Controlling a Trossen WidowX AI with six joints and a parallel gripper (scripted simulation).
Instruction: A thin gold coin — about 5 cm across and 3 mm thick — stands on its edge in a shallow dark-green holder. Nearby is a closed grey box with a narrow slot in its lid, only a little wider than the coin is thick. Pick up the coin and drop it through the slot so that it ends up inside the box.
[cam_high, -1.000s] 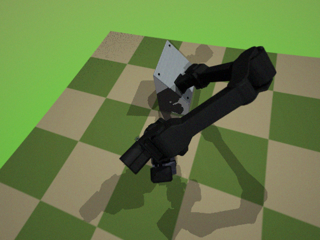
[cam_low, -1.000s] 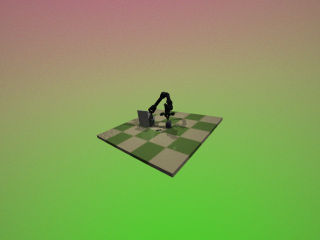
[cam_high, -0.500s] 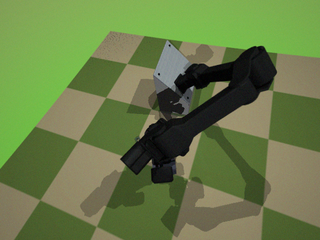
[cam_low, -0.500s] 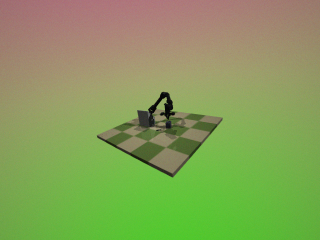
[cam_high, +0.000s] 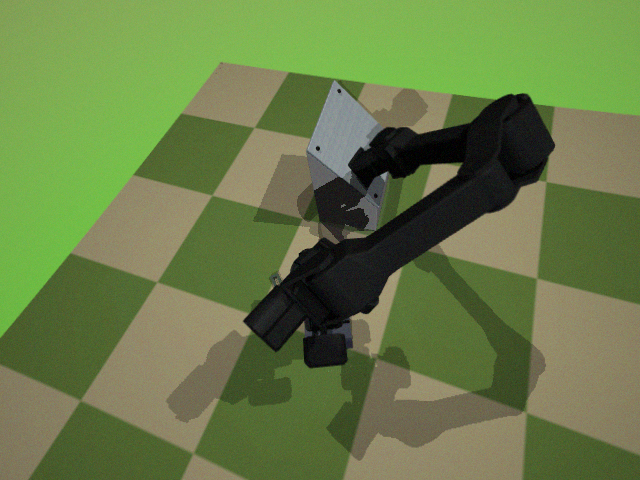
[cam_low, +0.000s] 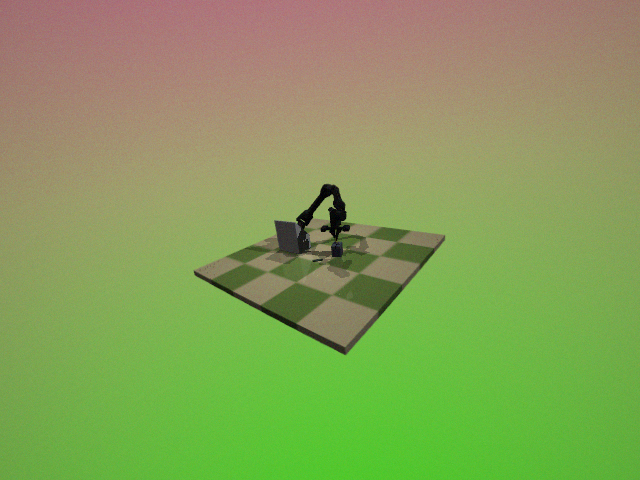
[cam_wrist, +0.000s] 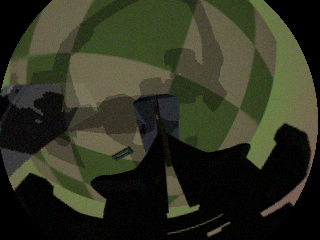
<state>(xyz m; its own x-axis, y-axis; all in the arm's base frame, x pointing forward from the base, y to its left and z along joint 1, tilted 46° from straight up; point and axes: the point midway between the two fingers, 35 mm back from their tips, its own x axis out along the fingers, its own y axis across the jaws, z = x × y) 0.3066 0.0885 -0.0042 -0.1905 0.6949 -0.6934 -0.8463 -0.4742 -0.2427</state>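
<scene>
The gold coin is 10 mm above my gripper tip.
</scene>
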